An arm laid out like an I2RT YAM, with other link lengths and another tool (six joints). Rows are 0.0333 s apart.
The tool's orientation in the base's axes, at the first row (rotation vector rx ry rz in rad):
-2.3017 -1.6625 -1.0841
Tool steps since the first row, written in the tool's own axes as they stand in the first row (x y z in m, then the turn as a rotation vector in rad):
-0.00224 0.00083 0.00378 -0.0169 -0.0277 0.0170
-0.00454 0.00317 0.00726 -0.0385 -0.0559 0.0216
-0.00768 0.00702 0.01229 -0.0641 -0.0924 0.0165
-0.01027 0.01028 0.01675 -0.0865 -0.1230 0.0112
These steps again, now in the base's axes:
0.00221 -0.00034 -0.00387 -0.0182 0.0056 -0.0313
0.00556 -0.00146 -0.00709 -0.0435 0.0019 -0.0563
0.01085 -0.00313 -0.01148 -0.0813 -0.0062 -0.0792
0.01543 -0.00439 -0.01531 -0.1136 -0.0142 -0.0981

